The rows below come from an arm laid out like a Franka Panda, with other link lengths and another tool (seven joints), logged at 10 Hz.
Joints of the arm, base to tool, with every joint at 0 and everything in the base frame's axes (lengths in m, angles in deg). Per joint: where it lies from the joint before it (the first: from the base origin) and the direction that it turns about. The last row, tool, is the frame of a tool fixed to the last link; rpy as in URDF.
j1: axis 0 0 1 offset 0 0 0.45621
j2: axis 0 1 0 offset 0 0 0
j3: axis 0 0 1 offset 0 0 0.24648
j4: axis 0 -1 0 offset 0.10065 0 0
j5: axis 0 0 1 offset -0.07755 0 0.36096
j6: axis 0 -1 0 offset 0 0 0
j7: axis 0 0 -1 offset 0.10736 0 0
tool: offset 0.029 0.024 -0.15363 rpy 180 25.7 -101
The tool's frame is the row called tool.
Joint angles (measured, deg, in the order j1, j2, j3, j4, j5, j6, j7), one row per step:
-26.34, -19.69, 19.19, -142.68, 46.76, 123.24, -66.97
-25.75, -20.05, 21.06, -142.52, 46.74, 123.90, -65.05
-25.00, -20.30, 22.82, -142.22, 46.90, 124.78, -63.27
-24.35, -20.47, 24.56, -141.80, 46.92, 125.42, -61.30
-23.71, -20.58, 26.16, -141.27, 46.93, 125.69, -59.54
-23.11, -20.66, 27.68, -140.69, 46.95, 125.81, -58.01
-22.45, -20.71, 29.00, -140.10, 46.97, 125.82, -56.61
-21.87, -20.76, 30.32, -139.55, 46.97, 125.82, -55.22
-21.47, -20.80, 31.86, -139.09, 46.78, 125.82, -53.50
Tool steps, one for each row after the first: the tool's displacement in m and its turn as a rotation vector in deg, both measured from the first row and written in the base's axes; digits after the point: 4 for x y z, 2 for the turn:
0.0023, 0.0183, 0.0022, -0.70, 0.28, 0.41
0.0050, 0.0371, 0.0052, -1.31, 0.22, 0.79
0.0070, 0.0556, 0.0082, -1.82, 0.36, 1.10
0.0081, 0.0740, 0.0111, -2.15, 0.58, 1.66
0.0084, 0.0921, 0.0141, -2.40, 0.75, 2.38
0.0080, 0.1094, 0.0171, -2.56, 0.94, 3.15
0.0069, 0.1261, 0.0196, -2.73, 1.17, 3.85
0.0050, 0.1428, 0.0205, -3.08, 1.68, 4.38

